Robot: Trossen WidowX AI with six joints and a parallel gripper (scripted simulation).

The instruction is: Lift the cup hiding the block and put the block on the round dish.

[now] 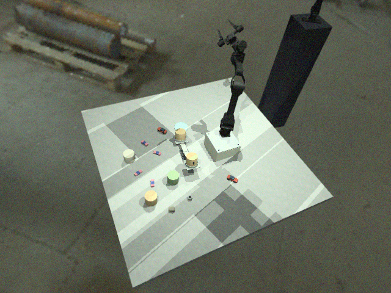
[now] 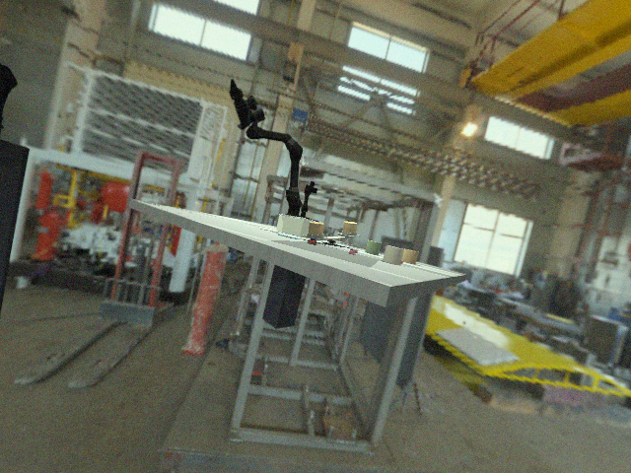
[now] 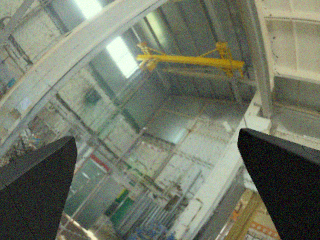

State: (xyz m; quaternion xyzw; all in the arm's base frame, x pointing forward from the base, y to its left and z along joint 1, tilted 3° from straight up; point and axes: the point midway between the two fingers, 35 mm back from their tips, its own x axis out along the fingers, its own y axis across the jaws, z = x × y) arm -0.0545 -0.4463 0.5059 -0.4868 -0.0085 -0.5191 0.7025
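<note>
The grey block lies 35 cm ahead of my gripper tip, 38 cm to the left of it and 58 cm below it. The rest, counted from my gripper tip: green cup 49 cm ahead, 68 cm to the left, 59 cm below; pale blue round dish 32 cm ahead, 26 cm to the left, 62 cm below; balance 35 cm ahead, 52 cm to the left, 59 cm below.
</note>
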